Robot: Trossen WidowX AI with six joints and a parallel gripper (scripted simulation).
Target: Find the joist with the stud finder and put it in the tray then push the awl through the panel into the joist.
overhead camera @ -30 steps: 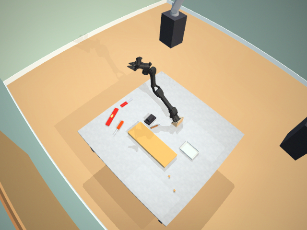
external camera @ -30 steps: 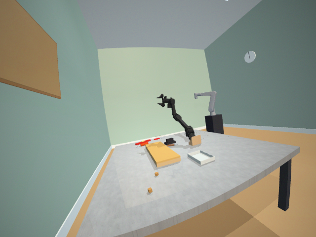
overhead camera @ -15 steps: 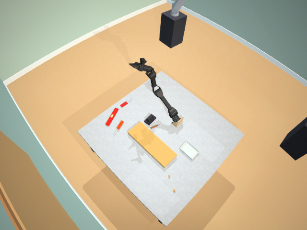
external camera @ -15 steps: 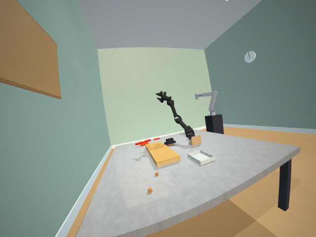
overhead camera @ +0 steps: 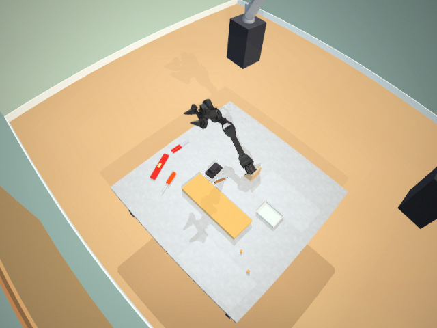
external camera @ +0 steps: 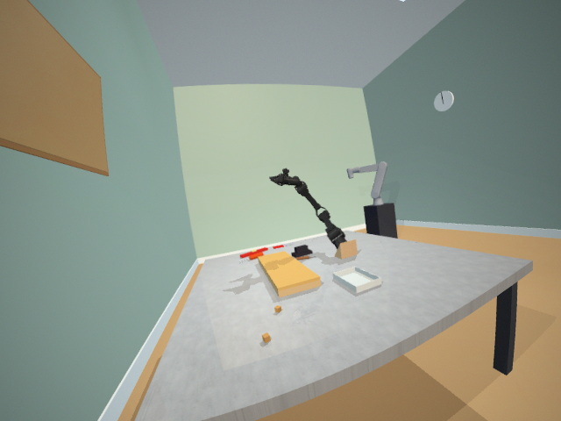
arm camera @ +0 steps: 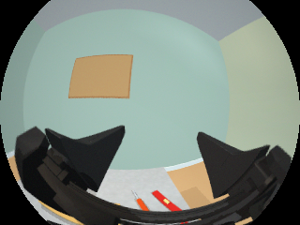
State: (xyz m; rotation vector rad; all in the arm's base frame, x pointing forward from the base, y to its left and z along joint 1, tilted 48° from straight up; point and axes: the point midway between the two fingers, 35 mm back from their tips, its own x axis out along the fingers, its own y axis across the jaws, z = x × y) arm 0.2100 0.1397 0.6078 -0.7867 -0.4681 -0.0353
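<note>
Right now the black stud finder is 90 mm behind my gripper tip, 160 mm to the left of it and 490 mm below it. From my gripper tip the other things lie so: brown-handled awl (120 mm behind, 260 mm to the left, 530 mm below); then orange-handled screwdriver (240 mm ahead, 40 mm to the left, 520 mm below); then red level (190 mm ahead, 130 mm to the right, 520 mm below).
</note>
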